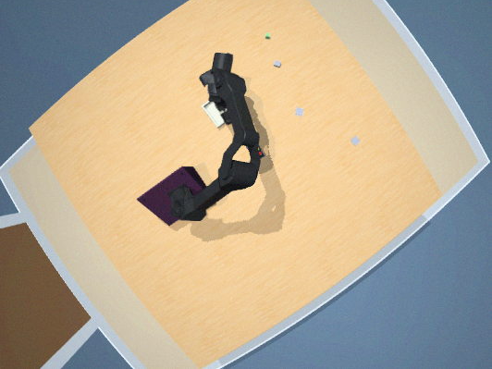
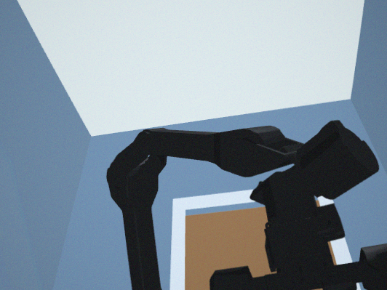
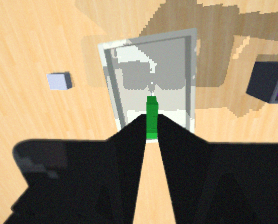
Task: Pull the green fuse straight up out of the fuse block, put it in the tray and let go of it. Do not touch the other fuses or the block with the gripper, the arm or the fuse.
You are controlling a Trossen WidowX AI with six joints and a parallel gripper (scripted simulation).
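The green fuse lies 1 cm below my gripper tip. The rest, counted from my gripper tip: tray 9 cm below; blue fuse 17 cm to the right, 6 cm below, 2 cm ahead; purple fuse 15 cm to the right, 6 cm below, 2 cm ahead.
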